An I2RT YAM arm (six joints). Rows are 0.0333 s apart.
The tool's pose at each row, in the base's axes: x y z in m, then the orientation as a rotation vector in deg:
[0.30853, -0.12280, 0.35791, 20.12, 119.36, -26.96]
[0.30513, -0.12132, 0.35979, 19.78, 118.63, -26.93]
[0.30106, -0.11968, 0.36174, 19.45, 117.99, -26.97]
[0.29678, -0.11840, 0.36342, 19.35, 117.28, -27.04]
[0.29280, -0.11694, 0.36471, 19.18, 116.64, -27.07]
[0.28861, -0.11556, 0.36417, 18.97, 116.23, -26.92]
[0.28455, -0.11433, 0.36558, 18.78, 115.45, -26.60]
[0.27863, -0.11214, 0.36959, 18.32, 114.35, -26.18]
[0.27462, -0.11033, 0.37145, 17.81, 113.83, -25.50]
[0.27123, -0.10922, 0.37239, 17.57, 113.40, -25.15]
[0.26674, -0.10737, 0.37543, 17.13, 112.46, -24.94]
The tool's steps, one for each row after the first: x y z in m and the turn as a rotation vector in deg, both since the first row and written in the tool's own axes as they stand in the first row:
[0.00025, -0.00049, -0.00412, -0.11, -0.78, -0.04]
[0.00080, -0.00114, -0.00885, -0.18, -1.48, -0.12]
[0.00167, -0.00214, -0.01343, -0.12, -2.18, -0.04]
[0.00272, -0.00278, -0.01769, -0.13, -2.83, -0.01]
[0.00544, -0.00323, -0.02117, -0.30, -3.28, 0.01]
[0.00642, -0.00413, -0.02544, -0.56, -4.08, 0.20]
[0.00621, -0.00547, -0.03280, -0.98, -5.25, 0.33]
[0.00682, -0.00593, -0.03751, -1.65, -5.88, 0.39]
[0.00784, -0.00656, -0.04100, -1.97, -6.35, 0.48]
[0.00769, -0.00741, -0.04666, -2.25, -7.36, 0.49]

